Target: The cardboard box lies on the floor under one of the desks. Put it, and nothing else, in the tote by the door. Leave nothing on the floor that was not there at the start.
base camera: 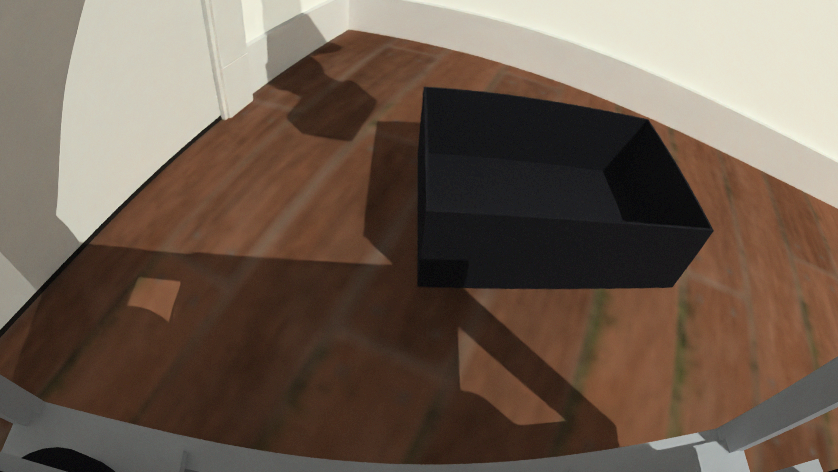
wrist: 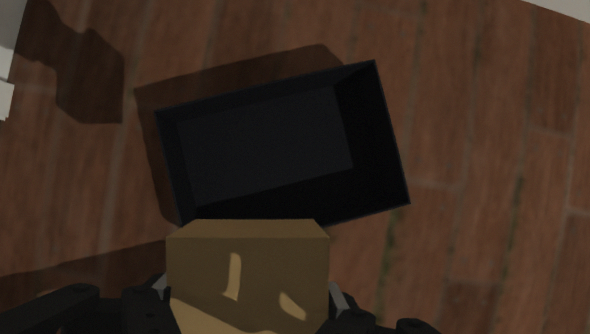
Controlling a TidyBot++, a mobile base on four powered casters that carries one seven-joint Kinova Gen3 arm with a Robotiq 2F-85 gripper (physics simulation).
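Frame: origin at the arm's base, x left, y back, z up, level; centimetres.
Seen in the pictures: gripper, fingertip midpoint: (wrist: 253, 294).
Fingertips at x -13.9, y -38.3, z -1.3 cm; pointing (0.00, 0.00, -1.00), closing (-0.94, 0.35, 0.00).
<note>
Pixels of each thing's top centre, then the offset from my fingertips to it. "spot": a spot on its surface instead. Level surfaces: height alone.
- tan cardboard box, surface spot: (wrist: 247, 265) spot: dx -0.6, dy -2.2, dz +3.3 cm
- black tote, middle of its top: (base camera: 571, 150) (wrist: 283, 157) dx -4.1, dy -6.7, dz -28.3 cm
- wooden floor, its level: dz -38.3 cm
The tan cardboard box (wrist: 247, 265) is held between the fingers of my gripper (wrist: 253, 293), which is shut on it, at the bottom of the wrist view. The black tote (base camera: 545, 252) (wrist: 265, 150) stands upright and open on the floor. In the wrist view the box overlaps the tote's near edge and hides part of it. The inside bottom of the tote shows no object in either view. The box and gripper do not show in the base view.
A white door (base camera: 134, 117) is at the left of the base view, with its frame beside it. A white baseboard (base camera: 498, 64) runs along the wall behind the tote. The grey edge of my base (base camera: 293, 454) shows at the bottom. Shadows fall across the wooden floor (base camera: 281, 193) (wrist: 450, 125).
</note>
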